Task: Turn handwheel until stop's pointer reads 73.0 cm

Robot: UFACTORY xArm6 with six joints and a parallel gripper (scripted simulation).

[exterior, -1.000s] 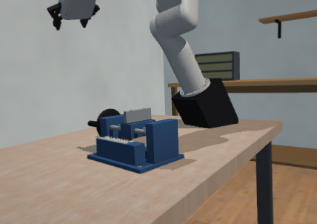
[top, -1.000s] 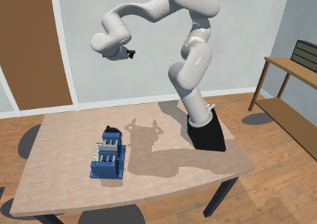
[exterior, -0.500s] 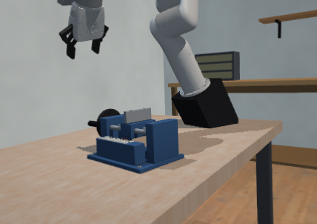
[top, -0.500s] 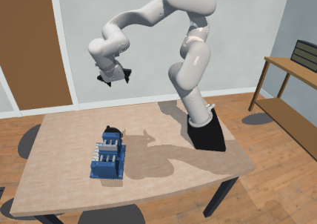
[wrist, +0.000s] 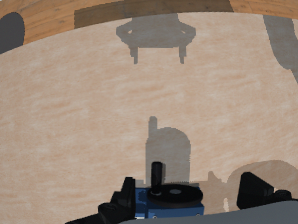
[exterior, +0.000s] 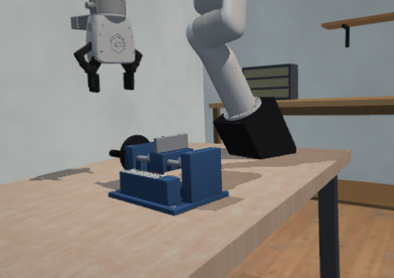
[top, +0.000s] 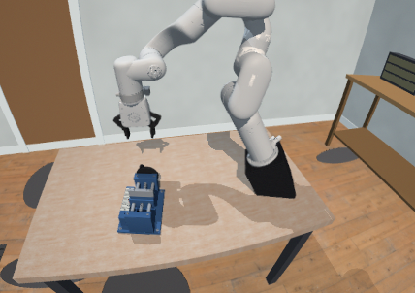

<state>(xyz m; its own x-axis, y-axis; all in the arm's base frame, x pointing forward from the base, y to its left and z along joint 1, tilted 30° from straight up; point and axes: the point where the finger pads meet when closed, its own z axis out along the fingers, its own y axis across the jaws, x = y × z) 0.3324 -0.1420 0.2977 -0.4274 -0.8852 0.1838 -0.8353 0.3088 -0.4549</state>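
Right now the black handwheel is 2 cm ahead of my hand, 3 cm to the left of it and 15 cm below it. Also, from my hand: grey stop block (7 cm ahead, 16 cm to the left, 14 cm below).
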